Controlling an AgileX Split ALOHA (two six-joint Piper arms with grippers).
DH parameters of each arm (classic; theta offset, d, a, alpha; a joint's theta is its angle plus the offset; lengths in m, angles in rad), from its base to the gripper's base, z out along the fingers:
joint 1: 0 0.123 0 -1.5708
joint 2: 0.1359 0 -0.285 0
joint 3: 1.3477 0 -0.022 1.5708
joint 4: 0 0.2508 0 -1.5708
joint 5: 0 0 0.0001 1.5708
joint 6: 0 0.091 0 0
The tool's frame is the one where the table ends.
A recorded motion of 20 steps. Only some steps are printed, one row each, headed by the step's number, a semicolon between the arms.
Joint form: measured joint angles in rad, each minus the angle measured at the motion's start. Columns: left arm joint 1, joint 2, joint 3, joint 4, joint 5, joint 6; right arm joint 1, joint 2, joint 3, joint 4, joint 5, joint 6.
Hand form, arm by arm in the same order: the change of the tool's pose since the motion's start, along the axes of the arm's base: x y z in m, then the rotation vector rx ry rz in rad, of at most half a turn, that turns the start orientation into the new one. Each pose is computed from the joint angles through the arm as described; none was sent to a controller.
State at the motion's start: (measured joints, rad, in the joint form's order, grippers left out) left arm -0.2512 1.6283 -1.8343 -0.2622 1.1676 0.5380; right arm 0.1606 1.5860 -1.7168 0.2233 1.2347 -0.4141
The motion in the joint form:
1: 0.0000 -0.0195 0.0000 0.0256 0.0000 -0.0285; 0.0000 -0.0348 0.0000 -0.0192 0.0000 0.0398
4: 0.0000 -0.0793 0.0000 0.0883 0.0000 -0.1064; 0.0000 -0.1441 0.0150 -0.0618 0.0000 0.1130
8: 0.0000 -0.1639 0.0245 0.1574 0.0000 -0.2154; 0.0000 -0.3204 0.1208 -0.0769 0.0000 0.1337
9: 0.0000 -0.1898 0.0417 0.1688 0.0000 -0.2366; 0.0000 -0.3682 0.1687 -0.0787 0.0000 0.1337
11: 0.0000 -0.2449 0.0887 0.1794 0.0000 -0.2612; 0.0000 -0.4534 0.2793 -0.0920 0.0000 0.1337
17: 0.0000 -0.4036 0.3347 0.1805 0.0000 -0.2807; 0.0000 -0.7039 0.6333 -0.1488 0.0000 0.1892
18: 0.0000 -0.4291 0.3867 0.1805 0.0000 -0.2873; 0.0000 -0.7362 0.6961 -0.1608 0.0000 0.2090
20: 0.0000 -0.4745 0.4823 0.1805 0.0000 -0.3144; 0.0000 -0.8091 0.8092 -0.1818 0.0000 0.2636
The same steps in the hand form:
1: -0.0052 0.0035 0.0062 0.0027 -0.0142 0.0285; -0.0095 -0.0032 0.0110 0.0069 -0.0261 -0.0371
4: -0.0222 0.0131 0.0250 -0.0021 -0.0594 0.1055; -0.0416 -0.0120 0.0393 0.0230 -0.1063 -0.1074
8: -0.0470 0.0254 0.0432 -0.0270 -0.0992 0.2079; -0.0939 -0.0218 0.0550 0.0358 -0.1726 -0.1282
9: -0.0544 0.0283 0.0457 -0.0335 -0.1039 0.2270; -0.1071 -0.0241 0.0524 0.0341 -0.1729 -0.1288
11: -0.0699 0.0332 0.0476 -0.0429 -0.1069 0.2482; -0.1287 -0.0287 0.0388 0.0161 -0.1510 -0.1330
17: -0.1085 0.0432 0.0166 -0.0217 -0.0196 0.2631; -0.1882 -0.0433 -0.0207 -0.0315 -0.0495 -0.1926
18: -0.1143 0.0447 0.0073 -0.0157 0.0072 0.2681; -0.1953 -0.0455 -0.0345 -0.0403 -0.0185 -0.2114
20: -0.1250 0.0474 -0.0106 -0.0126 0.0623 0.2889; -0.2115 -0.0499 -0.0583 -0.0431 0.0264 -0.2612

